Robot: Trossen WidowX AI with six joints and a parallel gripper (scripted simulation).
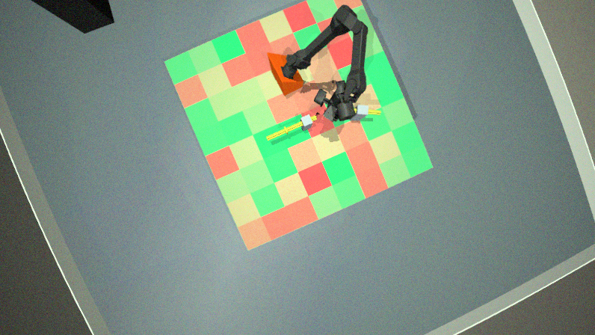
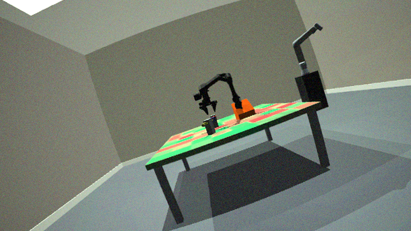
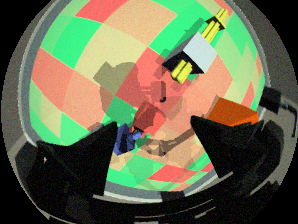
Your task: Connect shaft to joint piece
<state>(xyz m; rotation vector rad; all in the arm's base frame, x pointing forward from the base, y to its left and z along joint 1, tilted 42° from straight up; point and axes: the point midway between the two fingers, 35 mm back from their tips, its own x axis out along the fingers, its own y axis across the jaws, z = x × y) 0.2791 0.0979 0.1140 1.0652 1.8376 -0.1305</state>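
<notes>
Right now the red square joint piece is 50 mm below my gripper tip, 20 mm to the left of it and 10 mm behind it.
</notes>
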